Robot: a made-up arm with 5 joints.
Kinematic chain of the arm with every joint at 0, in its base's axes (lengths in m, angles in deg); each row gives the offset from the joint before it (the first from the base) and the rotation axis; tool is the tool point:
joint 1: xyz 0 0 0.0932 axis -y
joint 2: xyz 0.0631 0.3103 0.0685 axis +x
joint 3: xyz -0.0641 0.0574 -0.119 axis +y
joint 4: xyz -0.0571 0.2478 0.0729 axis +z
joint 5: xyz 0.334 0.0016 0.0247 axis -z
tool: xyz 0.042 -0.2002 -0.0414
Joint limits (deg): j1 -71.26..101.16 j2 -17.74..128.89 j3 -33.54..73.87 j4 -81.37..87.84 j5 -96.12..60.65
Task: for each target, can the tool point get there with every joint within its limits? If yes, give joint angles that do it. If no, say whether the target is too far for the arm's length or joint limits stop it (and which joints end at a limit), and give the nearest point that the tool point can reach.
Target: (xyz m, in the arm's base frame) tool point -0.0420 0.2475 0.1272
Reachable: yes | joints 22.60 -6.64 38.20 -59.56 19.87
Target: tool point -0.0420 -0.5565 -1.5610
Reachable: no: too far | nearest point -0.0131 0.2693 -0.4212 | short by 1.408 m
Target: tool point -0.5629 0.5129 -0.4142
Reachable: no: joint limits stop it (at a limit: joint 2, joint 3) | nearest point -0.4559 0.5282 -0.3178 | short by 0.145 m
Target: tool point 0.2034 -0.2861 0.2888
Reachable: no: joint limits stop it (at a limit: joint 2, joint 3) | nearest point 0.3408 -0.1236 0.4209 | short by 0.250 m
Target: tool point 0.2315 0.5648 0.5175
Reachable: yes | joints 11.59 107.99 43.09 12.86 -7.13
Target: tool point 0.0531 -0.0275 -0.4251
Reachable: no: joint limits stop it (at a limit: joint 2, joint 3) | nearest point 0.0401 0.1488 -0.2986 | short by 0.217 m
